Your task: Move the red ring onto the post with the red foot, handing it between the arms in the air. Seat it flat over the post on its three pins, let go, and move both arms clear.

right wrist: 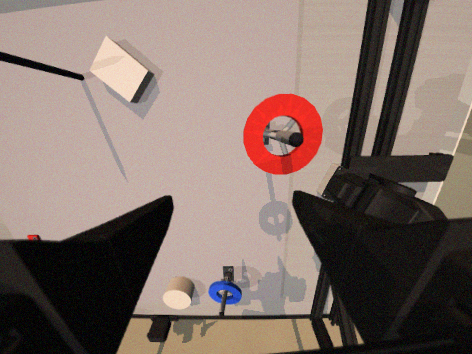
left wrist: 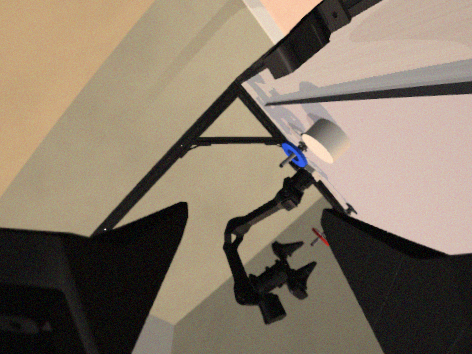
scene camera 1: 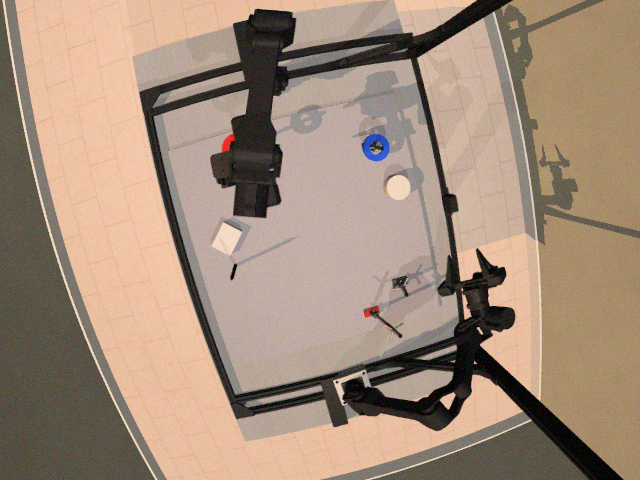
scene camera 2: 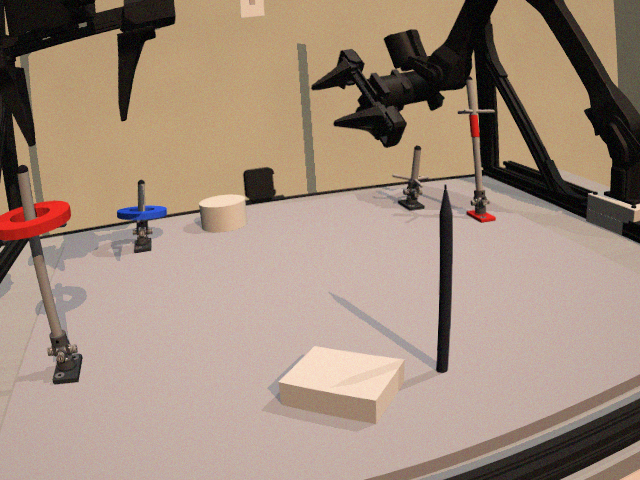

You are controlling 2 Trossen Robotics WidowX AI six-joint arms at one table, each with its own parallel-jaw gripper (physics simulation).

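Pixels of known places: left gripper, fingertip midpoint: (left wrist: pixel 254 212) (scene camera 1: pixel 462 252) (scene camera 2: pixel 322 104); right gripper, fingertip midpoint: (right wrist: pixel 233 199) (left wrist: pixel 309 251) (scene camera 2: pixel 76 133); left arm's base, link origin: (scene camera 1: pixel 353 388) (scene camera 2: pixel 629 197); right arm's base, link origin: (right wrist: pixel 344 186) (left wrist: pixel 308 173).
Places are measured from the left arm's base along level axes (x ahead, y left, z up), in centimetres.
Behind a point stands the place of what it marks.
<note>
The red ring (scene camera 1: pixel 227 142) @(x 76.0, y 9.6, z 11.0 cm) (scene camera 2: pixel 49 223) @(x 72.0, y 10.7, z 10.7 cm) (left wrist: pixel 320 236) @(x 71.6, y 5.3, z 10.6 cm) (right wrist: pixel 253 135) @(x 71.4, y 8.2, z 11.0 cm) sits high around a grey post (scene camera 2: pixel 46 294) @(x 74.0, y 8.1, z 4.5 cm) with a black foot. The post with the red foot (scene camera 1: pixel 371 311) @(x 21.4, y -11.5, z -1.9 cm) (scene camera 2: pixel 480 217) @(x 21.9, y -10.3, z -2.5 cm) (right wrist: pixel 33 238) @(x 21.3, y -10.1, z -2.4 cm) stands bare; in scene camera 2 it has a red band and cross pins near its top. My right gripper (scene camera 2: pixel 78 132) @(x 69.4, y 4.7, z 16.2 cm) (left wrist: pixel 309 251) @(x 69.4, y 4.7, z 16.2 cm) (right wrist: pixel 233 199) @(x 69.4, y 4.7, z 16.2 cm) is open and empty, pointing down above the red ring's height and apart from it; its own arm hides it in scene camera 1. My left gripper (scene camera 1: pixel 463 253) @(x 33.4, y -36.8, z 11.2 cm) (scene camera 2: pixel 324 106) @(x 33.4, y -36.8, z 11.2 cm) is open and empty, raised well above the table.
A blue ring (scene camera 1: pixel 366 147) @(x 64.7, y -21.9, z 2.4 cm) (scene camera 2: pixel 124 213) @(x 66.4, y -22.1, z 2.5 cm) (right wrist: pixel 215 292) @(x 62.0, y -24.1, z 1.7 cm) sits on another post. A cream cylinder (scene camera 1: pixel 398 187) @(x 52.3, y -27.4, z 0.5 cm) (scene camera 2: pixel 222 215) @(x 53.0, y -24.3, z -0.7 cm) stands near it. A cream block (scene camera 1: pixel 226 237) @(x 53.9, y 18.5, z -1.0 cm) (scene camera 2: pixel 330 374) @(x 54.3, y 18.6, z -1.0 cm) lies beside an upright black spike (scene camera 2: pixel 445 284) @(x 46.0, y 19.5, z 4.2 cm). A short black-footed post (scene camera 1: pixel 399 282) @(x 27.3, y -21.0, z -0.5 cm) (scene camera 2: pixel 416 162) @(x 26.0, y -20.5, z 3.5 cm) stands near the red-footed one.
</note>
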